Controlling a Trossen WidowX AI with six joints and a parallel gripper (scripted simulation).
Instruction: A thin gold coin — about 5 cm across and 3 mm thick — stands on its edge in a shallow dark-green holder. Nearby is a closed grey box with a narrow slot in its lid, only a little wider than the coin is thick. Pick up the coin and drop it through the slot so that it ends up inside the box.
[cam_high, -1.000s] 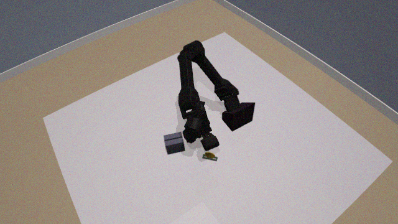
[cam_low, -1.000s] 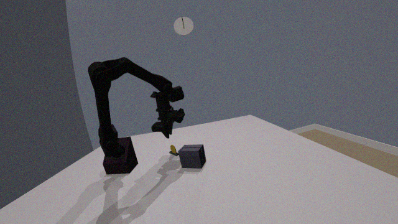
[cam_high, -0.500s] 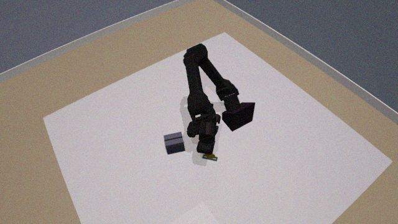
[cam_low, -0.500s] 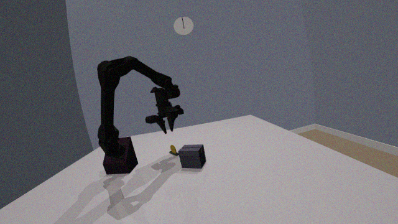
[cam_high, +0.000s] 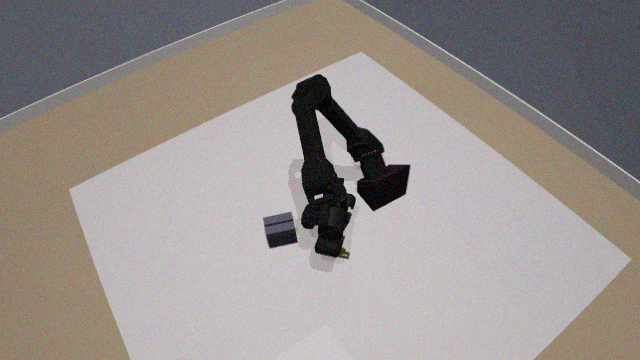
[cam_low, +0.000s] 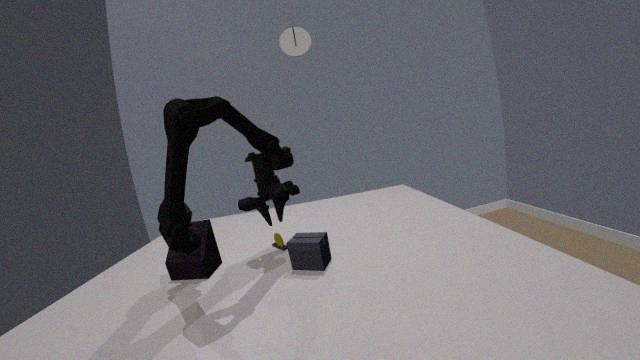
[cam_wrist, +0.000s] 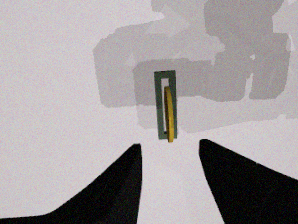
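Now: the gold coin 50 mm below my gripper tip.
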